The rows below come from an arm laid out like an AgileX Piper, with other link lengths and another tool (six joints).
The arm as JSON. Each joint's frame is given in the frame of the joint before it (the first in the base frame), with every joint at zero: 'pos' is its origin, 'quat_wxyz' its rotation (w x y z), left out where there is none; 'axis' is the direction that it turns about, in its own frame. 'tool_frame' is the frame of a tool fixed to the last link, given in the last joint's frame.
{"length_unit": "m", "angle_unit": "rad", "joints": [
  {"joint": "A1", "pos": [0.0, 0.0, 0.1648], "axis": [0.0, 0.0, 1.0]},
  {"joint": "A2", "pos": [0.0, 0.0, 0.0], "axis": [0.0, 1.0, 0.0]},
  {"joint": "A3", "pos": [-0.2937, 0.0, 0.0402], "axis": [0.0, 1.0, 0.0]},
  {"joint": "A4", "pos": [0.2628, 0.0, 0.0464], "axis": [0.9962, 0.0, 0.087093]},
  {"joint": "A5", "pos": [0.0, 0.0, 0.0], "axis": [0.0, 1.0, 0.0]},
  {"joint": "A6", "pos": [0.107, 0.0, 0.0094], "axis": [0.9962, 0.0, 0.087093]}
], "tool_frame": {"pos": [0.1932, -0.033, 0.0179], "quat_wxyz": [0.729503, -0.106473, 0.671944, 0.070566]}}
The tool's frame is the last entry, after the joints.
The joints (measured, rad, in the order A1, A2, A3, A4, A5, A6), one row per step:
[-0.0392 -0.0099 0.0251 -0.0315 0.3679 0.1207]
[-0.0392 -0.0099 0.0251 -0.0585 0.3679 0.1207]
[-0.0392 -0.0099 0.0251 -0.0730 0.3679 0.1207]
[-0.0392 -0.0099 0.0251 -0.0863 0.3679 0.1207]
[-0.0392 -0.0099 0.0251 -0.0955 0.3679 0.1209]
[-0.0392 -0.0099 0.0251 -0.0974 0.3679 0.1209]
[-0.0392 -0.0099 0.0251 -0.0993 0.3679 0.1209]
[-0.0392 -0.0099 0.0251 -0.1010 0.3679 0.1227]
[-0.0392 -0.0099 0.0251 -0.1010 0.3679 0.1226]
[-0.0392 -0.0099 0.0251 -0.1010 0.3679 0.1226]
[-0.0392 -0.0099 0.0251 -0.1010 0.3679 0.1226]
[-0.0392 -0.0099 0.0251 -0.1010 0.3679 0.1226]
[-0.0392 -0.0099 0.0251 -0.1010 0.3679 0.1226]
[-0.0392 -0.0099 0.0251 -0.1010 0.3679 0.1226]
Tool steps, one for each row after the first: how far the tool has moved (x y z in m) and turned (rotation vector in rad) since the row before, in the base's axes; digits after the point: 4 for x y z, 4 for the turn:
[-0.0002 -0.0030 0.0010 -0.0269 0.0011 -0.0019]
[-0.0001 -0.0016 0.0006 -0.0145 0.0006 -0.0010]
[-0.0001 -0.0014 0.0006 -0.0133 0.0005 -0.0010]
[-0.0001 -0.0010 0.0004 -0.0090 0.0003 -0.0007]
[0.0000 -0.0002 0.0001 -0.0019 0.0001 -0.0001]
[0.0000 -0.0002 0.0001 -0.0019 0.0001 -0.0001]
[0.0000 -0.0002 0.0000 0.0000 -0.0001 -0.0006]
[0.0000 0.0000 0.0000 -0.0001 0.0000 0.0000]
[0.0000 0.0000 0.0000 0.0000 0.0000 0.0000]
[0.0000 0.0000 0.0000 0.0000 0.0000 0.0000]
[0.0000 0.0000 0.0000 0.0000 0.0000 0.0000]
[0.0000 0.0000 0.0000 0.0000 0.0000 0.0000]
[0.0000 0.0000 0.0000 0.0000 0.0000 0.0000]

